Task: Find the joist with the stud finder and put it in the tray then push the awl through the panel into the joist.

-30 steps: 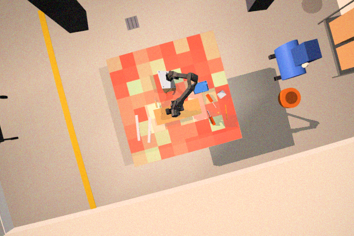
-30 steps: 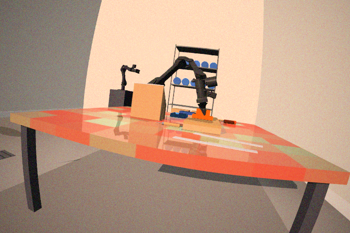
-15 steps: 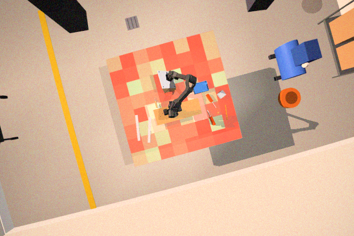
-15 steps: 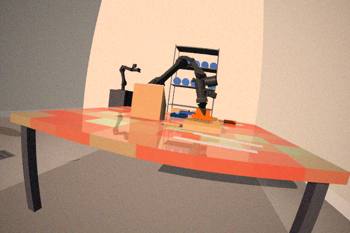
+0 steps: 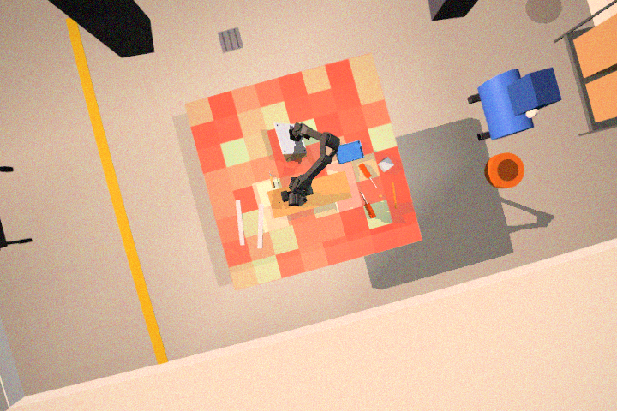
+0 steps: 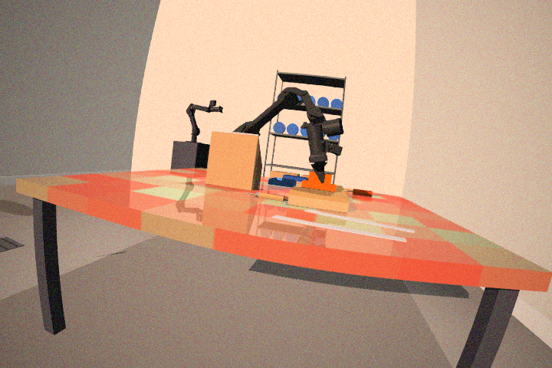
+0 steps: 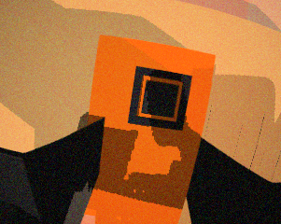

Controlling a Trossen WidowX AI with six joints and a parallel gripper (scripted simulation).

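The blue tray lies 370 mm to the left of my gripper tip, 250 mm behind it and 50 mm below it. Also, from my gripper tip: orange stud finder (20 mm above, 10 mm ahead); grey block (600 mm to the left, 130 mm behind, 50 mm below); awl (170 mm behind, 160 mm to the right, 60 mm below).
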